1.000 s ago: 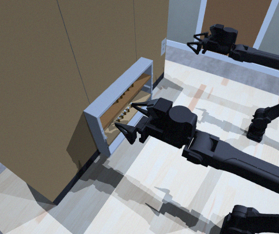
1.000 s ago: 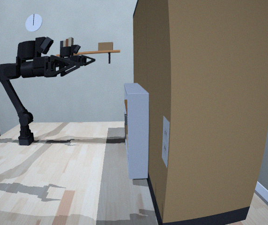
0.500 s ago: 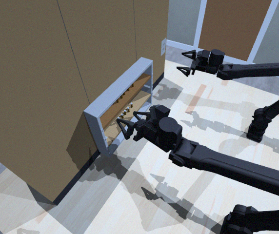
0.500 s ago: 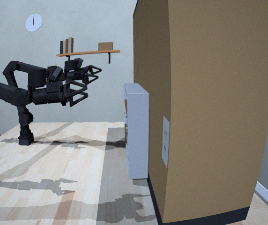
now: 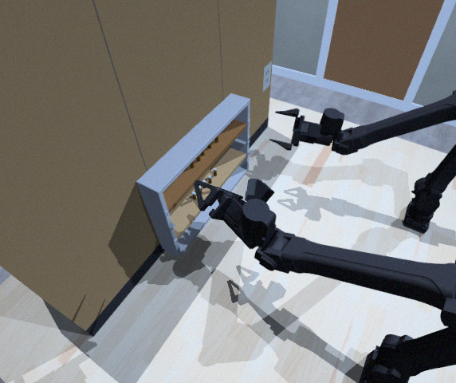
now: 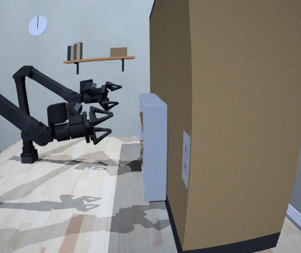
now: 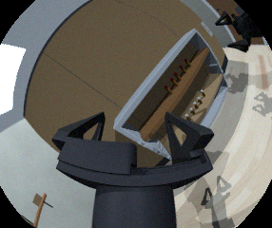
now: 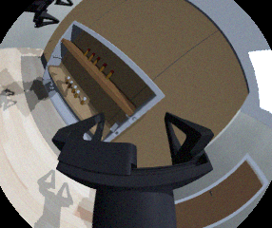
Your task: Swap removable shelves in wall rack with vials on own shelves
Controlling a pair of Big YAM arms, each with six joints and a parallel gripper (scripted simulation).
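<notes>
My right gripper is now 130 mm short of the runner stub, 10 mm to the left of it and 120 mm above it. Also, from my right hand: brown wooden shelf 150 mm ahead, 220 mm to the left, 40 mm below; pale wooden shelf 150 mm ahead, 220 mm to the left, 190 mm below; wall rack 150 mm ahead, 220 mm to the left, 120 mm below.
Right now my left hand is 140 mm short of the brown wooden shelf, 170 mm to the left of it and 110 mm above it. From my left hand the other things lie so: pale wooden shelf 140 mm ahead, 170 mm to the right, 260 mm below; wall rack 140 mm ahead, 170 mm to the right, 180 mm below; wall block 330 mm ahead, 170 mm to the right, 70 mm above.
</notes>
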